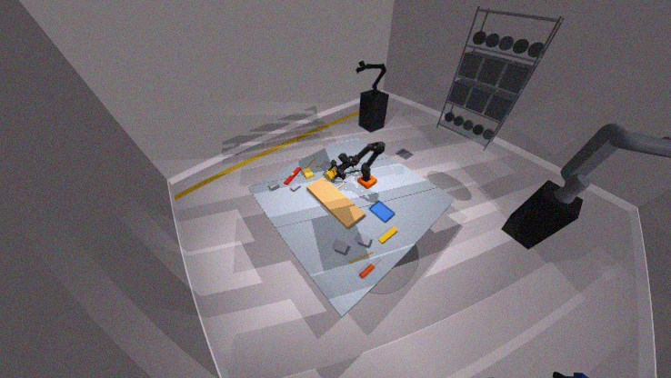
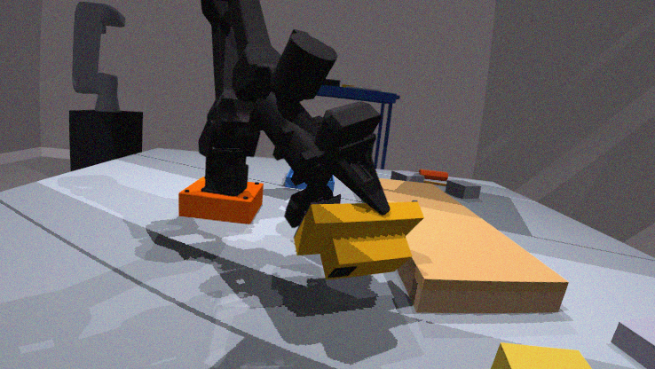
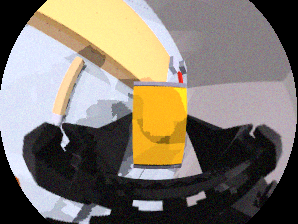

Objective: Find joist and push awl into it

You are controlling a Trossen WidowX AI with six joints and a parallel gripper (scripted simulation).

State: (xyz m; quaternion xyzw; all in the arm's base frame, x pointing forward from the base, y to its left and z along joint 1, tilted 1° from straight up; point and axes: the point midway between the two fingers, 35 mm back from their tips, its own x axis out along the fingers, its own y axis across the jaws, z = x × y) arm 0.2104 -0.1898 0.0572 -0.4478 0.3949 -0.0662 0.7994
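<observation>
My gripper tip is 3 cm past the green square light, 5 cm to the left of it and 3 cm above it. From my gripper tip the other things lie so: awl: 4 cm behind, 11 cm to the left, 6 cm below; yellow stud finder: 2 cm behind, 3 cm to the right, 2 cm below; yellow block: 13 cm ahead, 19 cm to the right, 6 cm below.
</observation>
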